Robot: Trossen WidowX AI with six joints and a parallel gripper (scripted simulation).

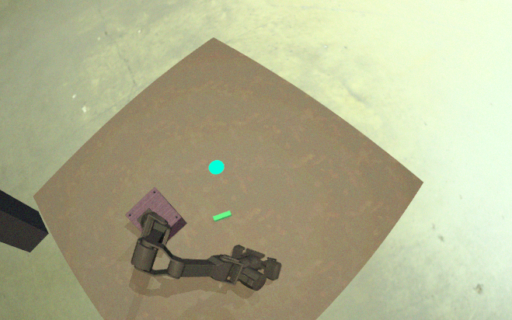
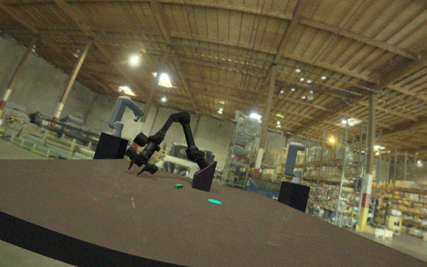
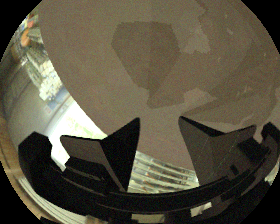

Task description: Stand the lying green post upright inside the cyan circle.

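Now: the green post 24 cm to the left of my gripper tip, 1 cm below it and 1 cm behind it. From my gripper tip the other things lie so: cyan circle (41 cm to the left, 11 cm ahead, 1 cm below).
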